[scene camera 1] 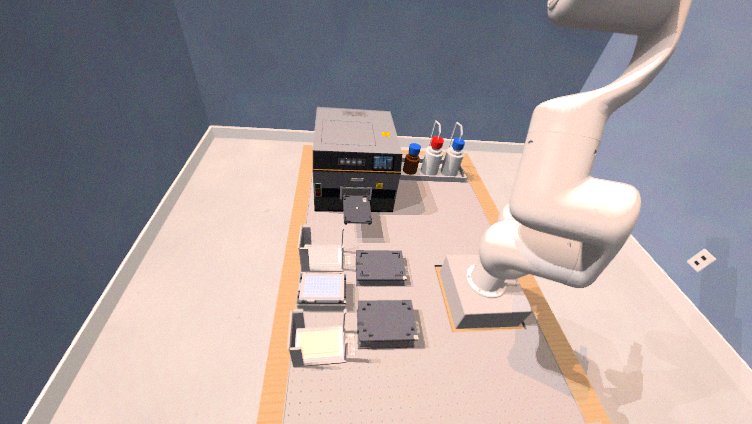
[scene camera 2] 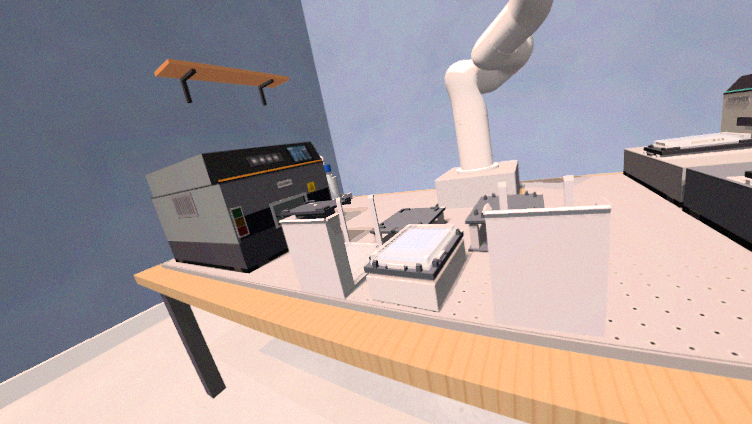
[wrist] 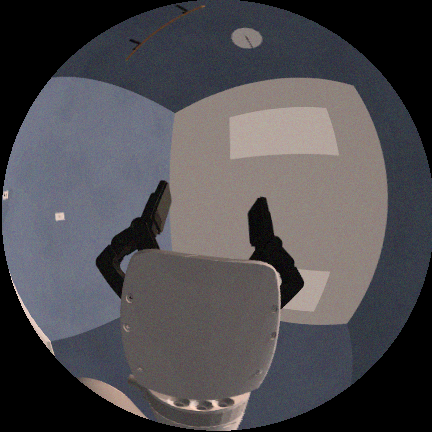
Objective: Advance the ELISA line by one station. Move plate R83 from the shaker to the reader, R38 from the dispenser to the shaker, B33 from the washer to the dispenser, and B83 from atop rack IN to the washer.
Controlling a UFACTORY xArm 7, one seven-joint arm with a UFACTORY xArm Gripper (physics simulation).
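Places are measured from the arm's base along level axes (x back, y right, z up), in centimetres.
Pixels of known places: gripper, between the fingertips: [wrist: 212, 196]; arm's base, origin of its link: [scene camera 1: 485, 280] [scene camera 2: 477, 169].
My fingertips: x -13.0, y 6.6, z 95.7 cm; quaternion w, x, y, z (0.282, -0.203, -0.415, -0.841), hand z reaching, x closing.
Ahead of a thing's pixels: the offset from my fingertips to its top centre.
My gripper [wrist: 212, 196] is open and empty in the wrist view, raised with its fingers towards the ceiling; it is out of frame in both scene views. A plate with a pale blue top {dx -37.4, dy -16.0, dz -97.5 cm} [scene camera 1: 322, 288] [scene camera 2: 416, 244] sits on a low pedestal between two walled racks. The farther rack [scene camera 1: 304, 247] [scene camera 2: 315, 255] has a white floor in scene view 1; the nearer rack [scene camera 1: 297, 339] [scene camera 2: 547, 263] shows a pale yellow surface inside. A white plate {dx +20.7, dy -53.6, dz -94.1 cm} [scene camera 2: 697, 139] sits on a machine at the right of scene view 2. The plate labels cannot be read.
A dark-fronted machine {dx -37.8, dy +43.8, dz -77.4 cm} [scene camera 1: 355, 163] [scene camera 2: 263, 200] has a dark tray {dx -32.0, dy +15.8, dz -93.8 cm} [scene camera 1: 357, 208] sticking out. Two dark platforms, one farther {dx -19.4, dy -2.6, dz -99.8 cm} [scene camera 1: 380, 264] [scene camera 2: 413, 218] and one nearer {dx -15.8, dy -22.8, dz -97.5 cm} [scene camera 1: 387, 321] [scene camera 2: 518, 201], stand between the racks and the arm base [scene camera 1: 487, 308] [scene camera 2: 476, 184]. Bottles {dx -1.4, dy +62.9, dz -79.7 cm} [scene camera 1: 432, 160] stand beside the machine.
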